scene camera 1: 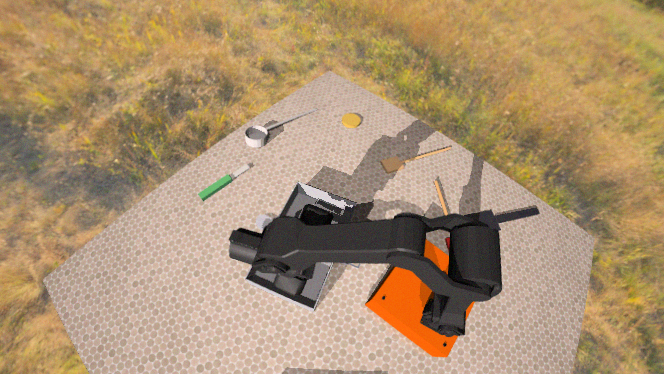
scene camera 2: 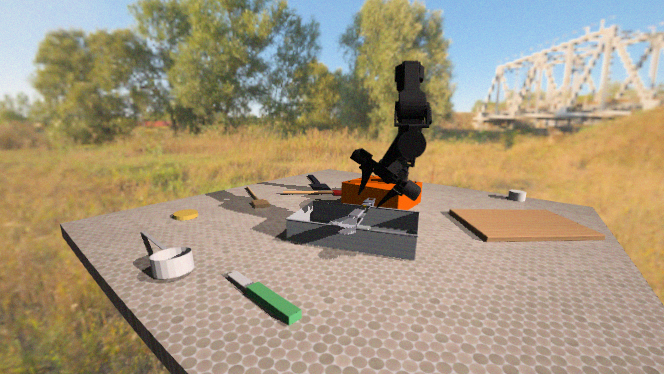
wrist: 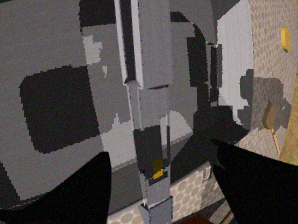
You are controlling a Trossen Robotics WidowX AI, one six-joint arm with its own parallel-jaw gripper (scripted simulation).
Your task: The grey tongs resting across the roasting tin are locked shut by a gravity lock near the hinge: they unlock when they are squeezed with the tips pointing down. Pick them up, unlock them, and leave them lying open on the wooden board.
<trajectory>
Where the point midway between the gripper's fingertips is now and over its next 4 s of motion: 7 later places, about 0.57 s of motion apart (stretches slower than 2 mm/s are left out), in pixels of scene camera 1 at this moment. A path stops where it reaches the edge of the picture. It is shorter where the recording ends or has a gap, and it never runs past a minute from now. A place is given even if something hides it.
My gripper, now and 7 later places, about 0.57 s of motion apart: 310,245; 312,243; 314,242; 316,242; 316,233; 317,235; 314,241; 302,256
</trajectory>
